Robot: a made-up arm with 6 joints.
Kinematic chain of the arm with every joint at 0, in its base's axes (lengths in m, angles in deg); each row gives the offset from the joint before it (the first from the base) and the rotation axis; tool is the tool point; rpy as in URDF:
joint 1: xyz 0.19 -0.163 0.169 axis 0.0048 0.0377 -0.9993
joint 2: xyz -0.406 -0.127 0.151 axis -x
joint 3: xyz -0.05 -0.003 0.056 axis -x
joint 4: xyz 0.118 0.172 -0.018 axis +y
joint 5: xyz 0 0.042 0.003 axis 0.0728 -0.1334 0.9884
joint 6: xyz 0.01 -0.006 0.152 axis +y
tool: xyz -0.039 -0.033 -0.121 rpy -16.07 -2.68 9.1
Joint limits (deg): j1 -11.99..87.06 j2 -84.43..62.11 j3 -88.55..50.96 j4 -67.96..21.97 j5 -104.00..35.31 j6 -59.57..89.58
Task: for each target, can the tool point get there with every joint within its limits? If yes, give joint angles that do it. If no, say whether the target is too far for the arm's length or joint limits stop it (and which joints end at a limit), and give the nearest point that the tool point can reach.
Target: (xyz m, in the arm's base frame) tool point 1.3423 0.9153 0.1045
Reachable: no: too far | nearest point 0.4033 0.3653 0.3022 | short by 1.106 m
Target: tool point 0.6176 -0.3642 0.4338
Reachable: no: joint limits stop it (at a limit: joint 1, joint 2, joint 4, joint 5, joint 6) | nearest point 0.4490 0.0741 0.4253 | short by 0.470 m
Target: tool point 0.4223 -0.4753 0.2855
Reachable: no: joint limits stop it (at a limit: joint 1, joint 2, joint 3, joint 4, joint 6) | nearest point 0.0515 -0.5851 0.3427 | short by 0.391 m
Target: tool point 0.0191 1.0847 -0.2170
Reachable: no: too far | nearest point 0.0728 0.3859 0.0849 | short by 0.763 m
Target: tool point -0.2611 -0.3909 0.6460
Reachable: yes | joints 20.09 -50.27 -49.33 5.40 -80.63 69.81
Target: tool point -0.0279 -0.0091 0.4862
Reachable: yes | joints 40.26 -43.98 5.30 12.04 13.42 -36.88
